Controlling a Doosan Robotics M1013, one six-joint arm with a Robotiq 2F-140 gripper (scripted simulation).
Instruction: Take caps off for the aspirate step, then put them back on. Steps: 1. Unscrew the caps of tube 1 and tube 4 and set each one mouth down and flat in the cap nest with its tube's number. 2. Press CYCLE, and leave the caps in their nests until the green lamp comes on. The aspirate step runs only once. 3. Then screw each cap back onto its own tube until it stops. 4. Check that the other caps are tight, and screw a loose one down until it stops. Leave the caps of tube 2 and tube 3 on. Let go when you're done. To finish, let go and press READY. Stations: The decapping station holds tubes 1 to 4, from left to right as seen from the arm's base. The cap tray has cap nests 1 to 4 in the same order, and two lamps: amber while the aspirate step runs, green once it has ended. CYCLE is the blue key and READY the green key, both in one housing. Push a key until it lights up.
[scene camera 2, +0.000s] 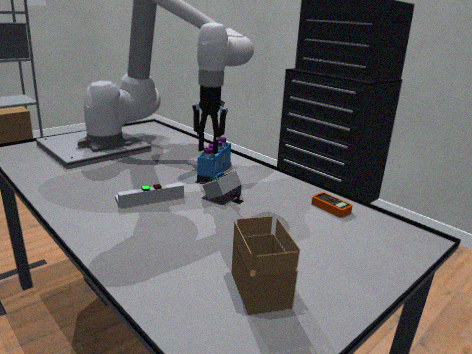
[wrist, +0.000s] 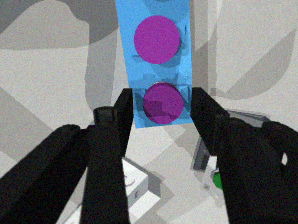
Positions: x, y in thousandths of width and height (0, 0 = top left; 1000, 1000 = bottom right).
my gripper: scene camera 2 442, 428; wrist 542, 458
cardboard box: scene camera 2 577, 815; not seen in the wrist view (out of frame)
